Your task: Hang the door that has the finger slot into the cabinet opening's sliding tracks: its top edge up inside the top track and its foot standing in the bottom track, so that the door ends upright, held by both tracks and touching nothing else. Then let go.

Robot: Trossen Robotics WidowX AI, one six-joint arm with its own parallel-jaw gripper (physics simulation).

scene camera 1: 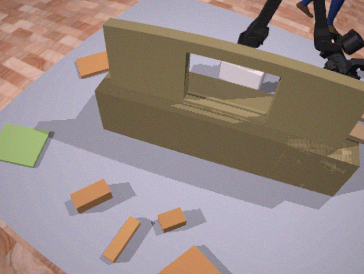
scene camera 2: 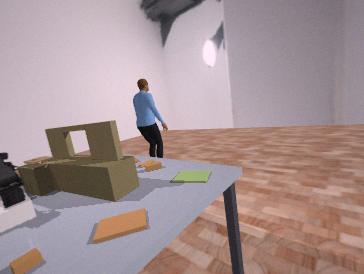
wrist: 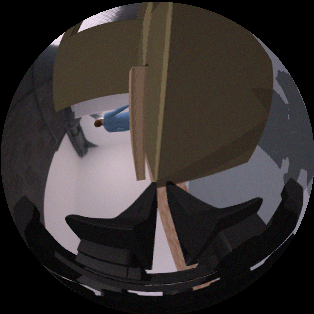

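Where they show: gripper, between the fingertips: [scene camera 2: 17,167] [wrist: 160,185]; arm's base, origin of its link: [scene camera 2: 14,202].
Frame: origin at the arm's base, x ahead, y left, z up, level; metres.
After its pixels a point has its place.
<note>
The olive cabinet [scene camera 1: 200,135] @(y 0.018, x 0.391, z 0.024 m) [scene camera 2: 115,175] @(y -0.300, x 0.311, z 0.034 m) [wrist: 215,90] @(y 0.303, x 0.103, z 0.052 m) stands upright on the table, with a rectangular opening in its raised wall. Grooved strips of the bottom track [scene camera 1: 227,109] @(y 0.061, x 0.341, z 0.099 m) show along the opening's lower edge, and no door stands in the opening. A thin tan board [wrist: 138,125] @(y 0.360, x 0.148, z 0.091 m) [scene camera 1: 358,133] @(y 0.403, x 0.231, z 0.098 m) shows nearly edge-on beside the cabinet's end in the wrist view. It may be the door; no finger slot can be made out. My gripper [wrist: 160,185] @(y 0.387, x 0.090, z 0.079 m) is nearly closed, with nothing seen between its fingers. Its tips are just beyond the board's near end. The top track is hidden.
A green panel [scene camera 1: 22,145] @(y -0.465, x 0.627, z -0.071 m) [scene camera 2: 192,176] @(y -0.494, x 0.618, z -0.071 m) lies flat on the table. An orange slab [scene camera 1: 92,64] @(y -0.501, x 0.221, z -0.066 m) [scene camera 2: 122,225] @(y -0.509, x 0.186, z -0.065 m) lies behind the cabinet. Orange blocks [scene camera 1: 91,196] @(y -0.153, x 0.654, z -0.044 m) [scene camera 1: 121,240] @(y -0.027, x 0.708, z -0.059 m) [scene camera 1: 172,220] @(y 0.055, x 0.605, z -0.049 m) lie in front. A white block [scene camera 1: 242,75] @(y 0.018, x 0.047, z -0.027 m) shows through the opening, near the dark arm parts.
</note>
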